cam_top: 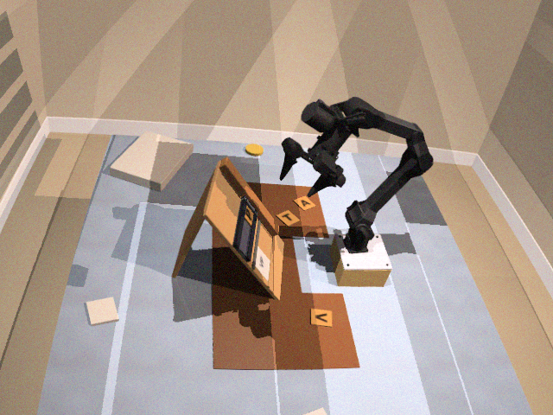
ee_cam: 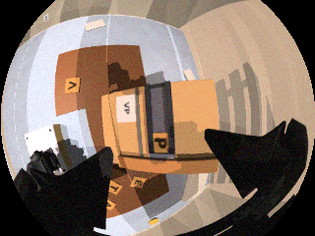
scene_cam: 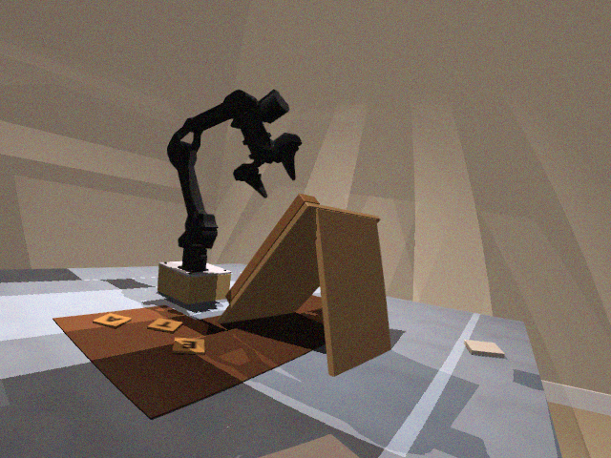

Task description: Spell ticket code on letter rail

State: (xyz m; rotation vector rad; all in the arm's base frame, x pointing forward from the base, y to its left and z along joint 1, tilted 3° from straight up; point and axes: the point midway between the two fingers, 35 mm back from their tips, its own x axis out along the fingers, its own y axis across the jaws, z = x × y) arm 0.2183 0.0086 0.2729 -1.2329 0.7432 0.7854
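Right now the orange letter tile is 90 mm behind my gripper tip, 190 mm to the left of it and 310 mm below it. From my gripper tip the other things lie so: brown mat 40 mm behind, 30 mm to the right, 320 mm below; white ticket 60 mm ahead, 40 mm to the left, 230 mm below; pale square 510 mm ahead, 120 mm to the left, 310 mm below.
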